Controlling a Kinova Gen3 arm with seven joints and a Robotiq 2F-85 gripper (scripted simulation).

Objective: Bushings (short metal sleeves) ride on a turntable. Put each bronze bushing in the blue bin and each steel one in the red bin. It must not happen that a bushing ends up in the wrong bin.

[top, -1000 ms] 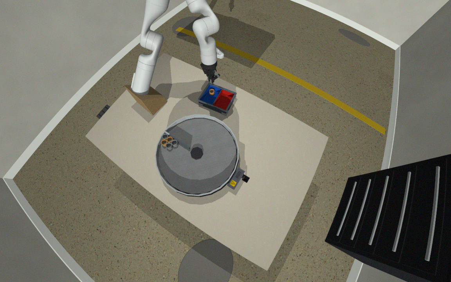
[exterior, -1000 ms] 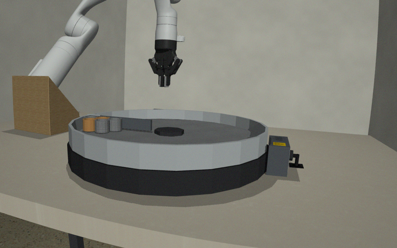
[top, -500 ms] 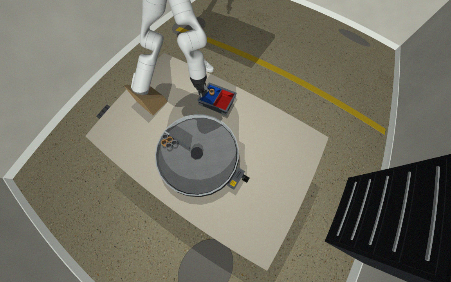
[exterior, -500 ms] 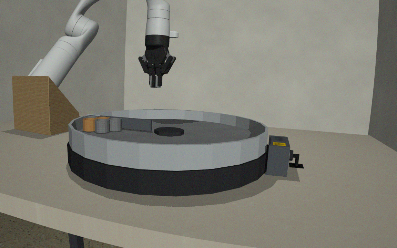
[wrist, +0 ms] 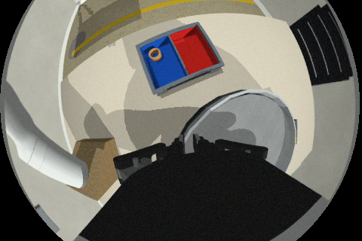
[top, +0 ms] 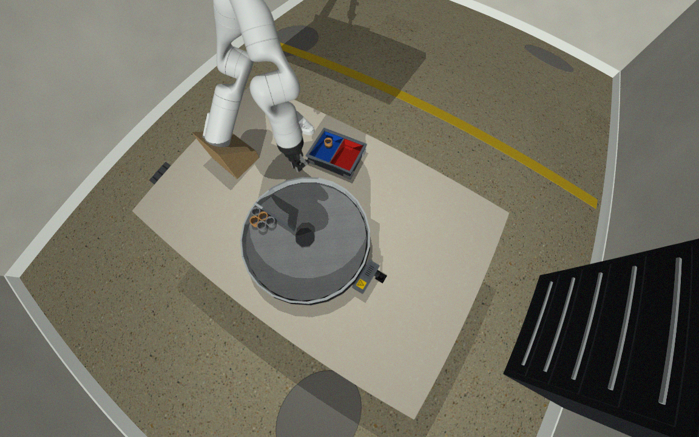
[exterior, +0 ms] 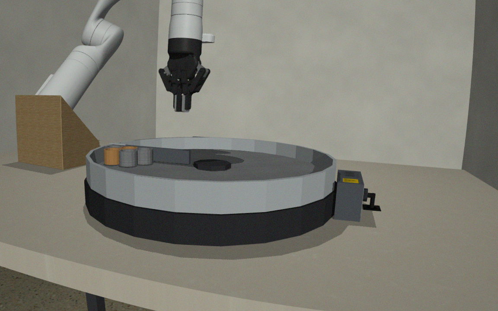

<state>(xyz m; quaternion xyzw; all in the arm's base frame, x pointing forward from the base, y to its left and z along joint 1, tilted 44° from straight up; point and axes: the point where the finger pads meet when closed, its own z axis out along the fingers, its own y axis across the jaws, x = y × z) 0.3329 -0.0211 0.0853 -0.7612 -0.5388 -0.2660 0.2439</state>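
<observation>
The grey turntable lies 13 cm ahead of my hand, 17 cm to the right of it and 10 cm below it.
</observation>
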